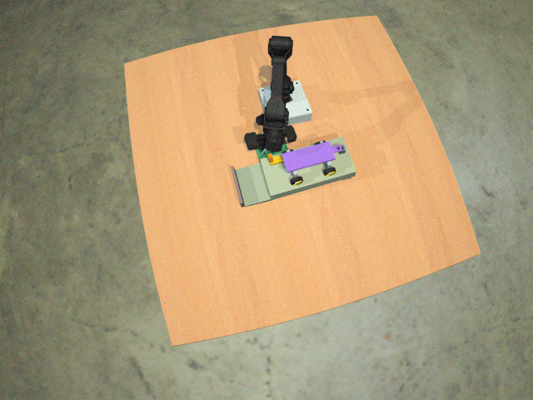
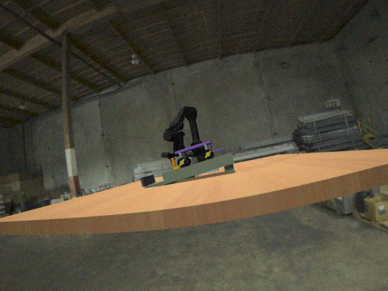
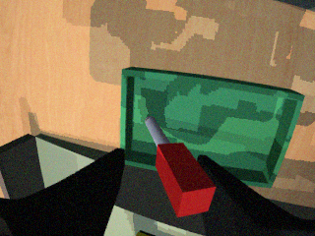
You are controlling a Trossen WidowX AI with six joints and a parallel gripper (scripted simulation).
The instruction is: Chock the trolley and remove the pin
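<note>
The red-headed stop pin lies 1 cm below my gripper tip. Also, from my gripper tip: yellow chock 7 cm ahead, 1 cm to the left, 3 cm above; then grey ramp 13 cm ahead, 11 cm to the left; then green tray 2 cm to the left, 6 cm below.
</note>
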